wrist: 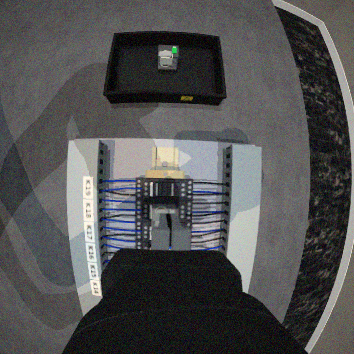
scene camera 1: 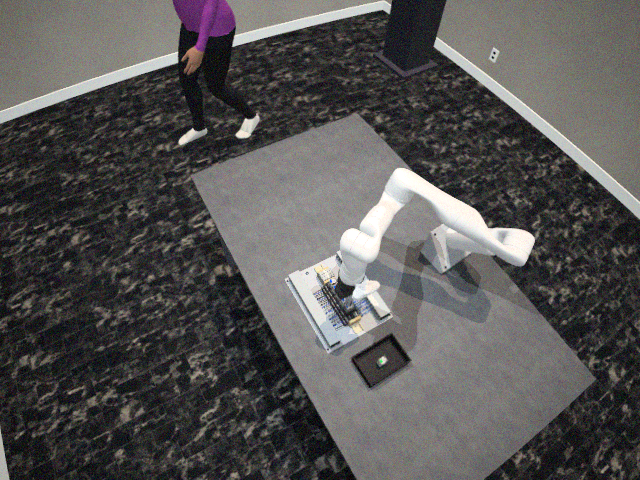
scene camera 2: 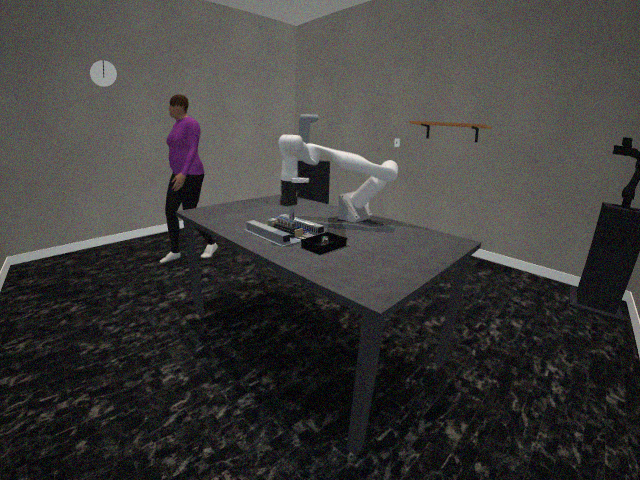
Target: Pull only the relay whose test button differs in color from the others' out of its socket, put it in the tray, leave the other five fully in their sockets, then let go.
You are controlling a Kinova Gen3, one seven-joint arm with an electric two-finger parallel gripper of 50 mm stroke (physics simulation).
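Pixels of known places: gripper, between the fingertips: (wrist: 167,223) (scene camera 1: 348,303) (scene camera 2: 291,219); arm's base, origin of its link: (scene camera 1: 454,236) (scene camera 2: 356,202).
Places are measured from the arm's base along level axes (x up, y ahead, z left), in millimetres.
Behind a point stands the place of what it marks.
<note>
The relay with a green test button (scene camera 1: 382,360) {x -47, y 513, z 210 mm} (scene camera 2: 324,239) {x -53, y 523, z 217 mm} (wrist: 167,58) {x -53, y 509, z 199 mm} lies in the black tray (scene camera 1: 369,372) {x -89, y 560, z 213 mm} (scene camera 2: 317,250) {x -77, y 590, z 241 mm} (wrist: 200,75) {x -89, y 562, z 193 mm}. My gripper (scene camera 1: 352,310) {x -15, y 500, z -6 mm} (scene camera 2: 291,219) {x -15, y 500, z -6 mm} (wrist: 167,223) {x -15, y 500, z -6 mm} is shut and holds nothing; its closed fingers point down, low over the socket row (wrist: 186,205) {x -73, y 528, z 2 mm} near K18. In the wrist view the end socket (wrist: 164,188) {x -60, y 500, z 26 mm}, beside the K19 label, is empty. A grey relay (wrist: 161,207) {x -27, y 495, z 9 mm} partly shows at the fingertips. The fingers and gripper body hide the other relays, their buttons and how deep they sit; whether the fingertips touch a relay I cannot tell.
The light panel (scene camera 1: 309,281) {x -88, y 544, z -178 mm} (wrist: 245,200) carries a wiring duct on each side, with blue and black wires running to the sockets. A yellowish end block (wrist: 165,173) {x -51, y 502, z 44 mm} stands on the tray side of the row. A person (scene camera 1: 209,51) (scene camera 2: 184,149) is beyond the table.
</note>
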